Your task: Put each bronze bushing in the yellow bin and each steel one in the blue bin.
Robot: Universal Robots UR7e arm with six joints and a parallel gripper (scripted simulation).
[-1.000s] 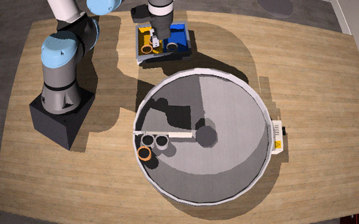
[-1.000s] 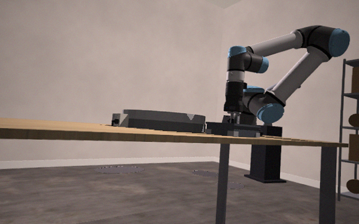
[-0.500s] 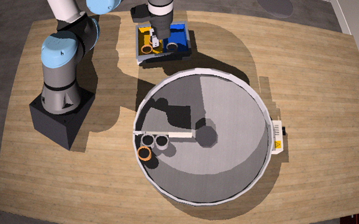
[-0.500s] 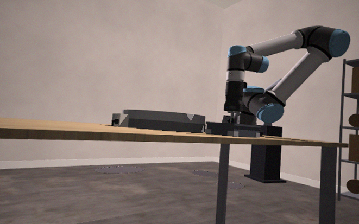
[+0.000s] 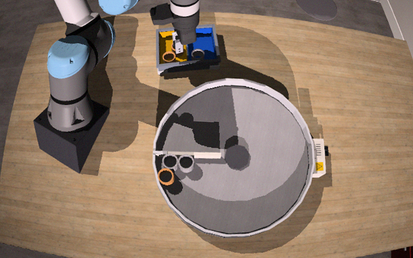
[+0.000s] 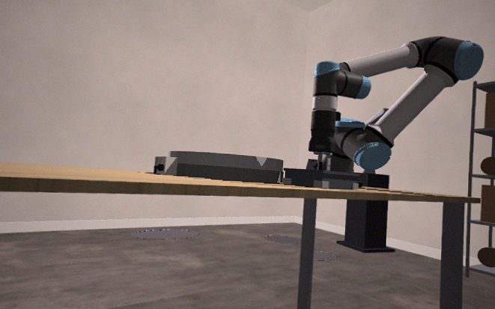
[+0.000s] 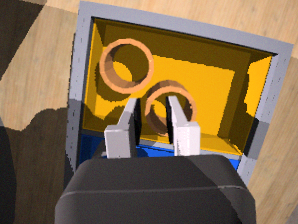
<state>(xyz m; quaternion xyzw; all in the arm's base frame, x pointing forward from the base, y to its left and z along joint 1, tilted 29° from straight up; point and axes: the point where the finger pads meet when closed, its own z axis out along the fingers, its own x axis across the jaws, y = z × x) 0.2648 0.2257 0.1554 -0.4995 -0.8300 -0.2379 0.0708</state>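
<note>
Right now my hand is 40 mm above the bin, 20 mm to the right of it and 20 mm short of it. Round my hand: turntable: 300 mm to the right, 220 mm ahead, 10 mm below.
</note>
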